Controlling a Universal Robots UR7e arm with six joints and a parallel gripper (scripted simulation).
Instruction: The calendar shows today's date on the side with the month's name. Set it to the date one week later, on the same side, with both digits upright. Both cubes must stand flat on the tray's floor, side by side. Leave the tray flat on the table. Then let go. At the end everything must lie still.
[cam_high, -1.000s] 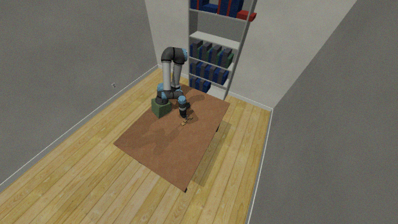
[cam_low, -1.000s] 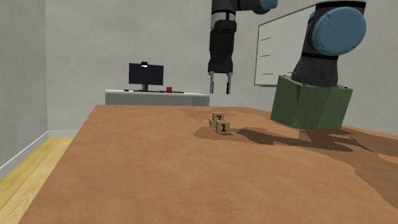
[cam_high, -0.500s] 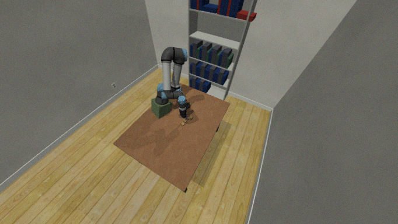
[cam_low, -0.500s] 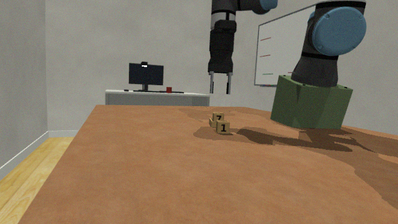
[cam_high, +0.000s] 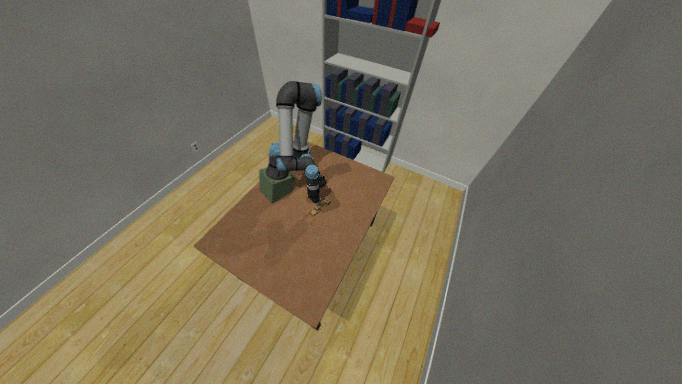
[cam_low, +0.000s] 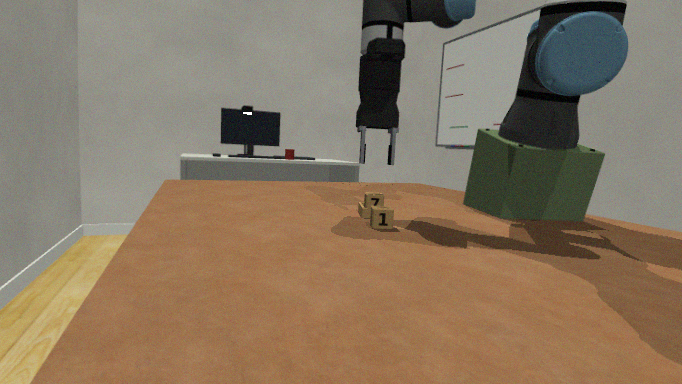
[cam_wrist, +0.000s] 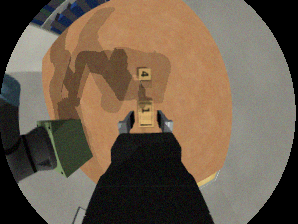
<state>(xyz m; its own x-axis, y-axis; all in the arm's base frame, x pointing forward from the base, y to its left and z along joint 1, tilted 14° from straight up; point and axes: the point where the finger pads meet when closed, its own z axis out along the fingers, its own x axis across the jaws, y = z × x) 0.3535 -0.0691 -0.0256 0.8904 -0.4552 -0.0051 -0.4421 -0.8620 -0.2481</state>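
My gripper is now 10 cm above the wooden tray, 2 cm to the left of it and 1 cm past it.
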